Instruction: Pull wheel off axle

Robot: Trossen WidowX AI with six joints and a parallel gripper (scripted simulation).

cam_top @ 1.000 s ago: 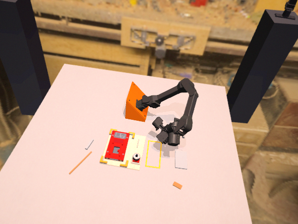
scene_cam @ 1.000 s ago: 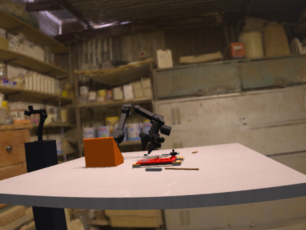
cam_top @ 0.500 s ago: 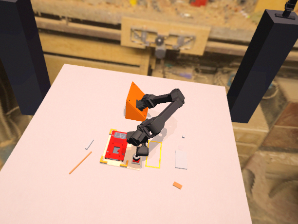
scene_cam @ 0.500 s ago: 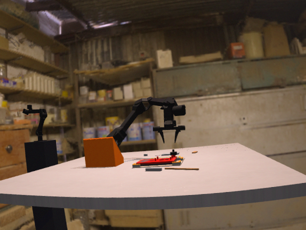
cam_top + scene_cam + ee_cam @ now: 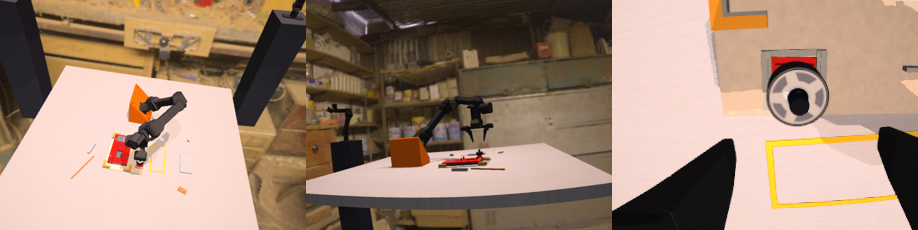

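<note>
My gripper tip is 70 mm above the wheel. From my gripper tip the other things lie so: orange tile: 240 mm to the left, 140 mm ahead, 100 mm below; grey bar: 280 mm to the right, 100 mm below, 90 mm behind; upright axle: 70 mm below.
</note>
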